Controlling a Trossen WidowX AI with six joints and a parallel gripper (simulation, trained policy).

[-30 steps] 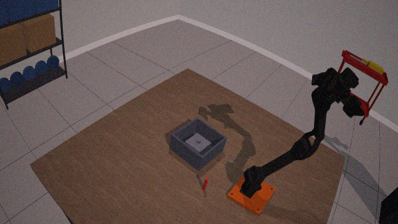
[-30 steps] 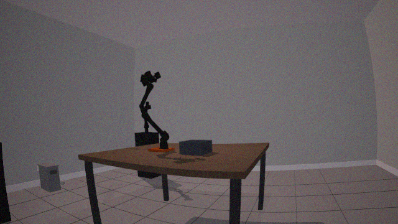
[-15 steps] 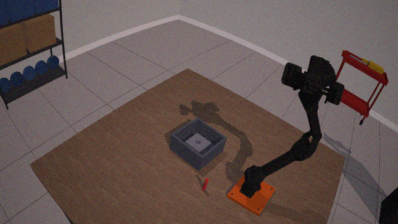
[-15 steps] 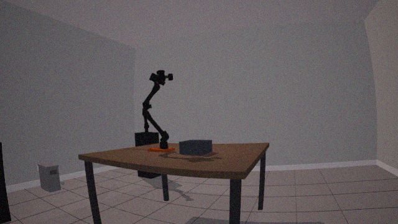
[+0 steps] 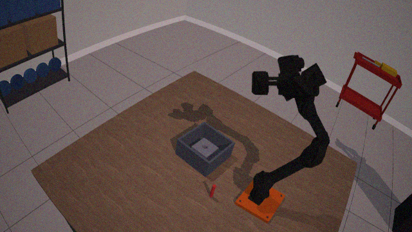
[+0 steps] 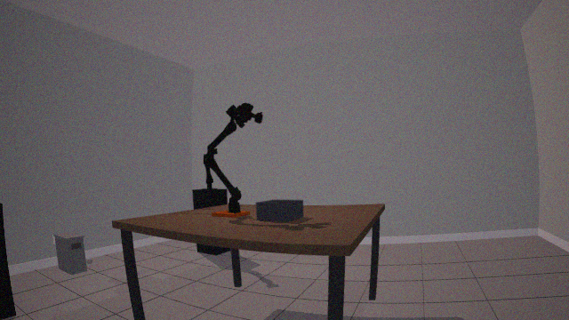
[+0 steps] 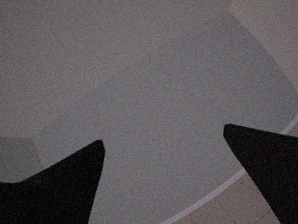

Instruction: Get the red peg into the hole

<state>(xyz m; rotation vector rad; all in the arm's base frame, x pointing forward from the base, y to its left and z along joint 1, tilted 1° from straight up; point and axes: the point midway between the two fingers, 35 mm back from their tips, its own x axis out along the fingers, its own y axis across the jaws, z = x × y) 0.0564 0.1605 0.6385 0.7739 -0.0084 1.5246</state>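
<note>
Right now my gripper tip is 63 cm above the red peg, 10 cm short of it and 8 cm to the left of it. Round my gripper tip: plate 63 cm below, 28 cm ahead, 24 cm to the right; grey box 64 cm below, 28 cm ahead, 24 cm to the right.
</note>
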